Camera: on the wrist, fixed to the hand. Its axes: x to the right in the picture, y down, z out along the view.
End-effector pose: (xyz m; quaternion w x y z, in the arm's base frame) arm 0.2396 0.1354 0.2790 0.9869 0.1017 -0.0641 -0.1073
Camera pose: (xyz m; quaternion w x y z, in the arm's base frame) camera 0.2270 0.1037 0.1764 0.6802 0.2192 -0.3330 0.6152
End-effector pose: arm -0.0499 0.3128 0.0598 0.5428 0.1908 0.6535 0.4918
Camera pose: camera -0.1113 0.2361 0.0148 0.0956 0.7998 0.2918 0.5158
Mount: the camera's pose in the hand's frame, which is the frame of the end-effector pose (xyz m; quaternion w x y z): -0.0158 -0.0548 -0.0918 0.6489 0.2223 -0.1990 0.6999
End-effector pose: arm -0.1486 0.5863 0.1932 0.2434 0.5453 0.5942 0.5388
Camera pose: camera -0.2457 0.5471 0.1665 0.2221 -0.9311 -0.0753 -0.2794
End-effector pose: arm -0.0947 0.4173 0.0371 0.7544 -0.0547 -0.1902 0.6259
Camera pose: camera -0.0137 0.4048 -0.0334 0.0258 0.1236 -0.0961 0.9873
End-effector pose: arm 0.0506 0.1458 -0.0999 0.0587 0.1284 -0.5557 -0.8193
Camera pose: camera 0.0936 0.0879 -0.1804 0.4724 -0.4556 -0.6443 -0.3926
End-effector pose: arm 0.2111 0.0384 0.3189 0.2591 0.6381 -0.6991 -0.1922
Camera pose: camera 0.3111 0.0536 0.3569 0.0217 -0.0559 -0.9946 0.0851
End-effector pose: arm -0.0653 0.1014 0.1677 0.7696 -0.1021 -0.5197 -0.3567
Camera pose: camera -0.0377 0.0202 0.1019 0.6683 -0.3299 -0.4982 0.4430
